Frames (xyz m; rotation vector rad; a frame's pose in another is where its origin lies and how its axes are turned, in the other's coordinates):
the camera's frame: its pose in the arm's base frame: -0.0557 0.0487 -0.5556 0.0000 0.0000 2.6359
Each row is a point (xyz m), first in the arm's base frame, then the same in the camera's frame.
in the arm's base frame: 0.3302 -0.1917 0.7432
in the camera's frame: -0.4541 0.0234 1.2988
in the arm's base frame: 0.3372 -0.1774 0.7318
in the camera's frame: -0.4533 0.0075 1.2874
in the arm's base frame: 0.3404 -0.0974 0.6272
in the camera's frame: -0.4173 -0.0641 1.1828
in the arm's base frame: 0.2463 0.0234 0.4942
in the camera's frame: -0.2765 -0.1242 1.0498
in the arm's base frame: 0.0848 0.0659 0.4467
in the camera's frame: -0.1146 -0.0831 1.0023
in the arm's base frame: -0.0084 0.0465 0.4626
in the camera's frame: -0.0424 -0.0210 1.0182
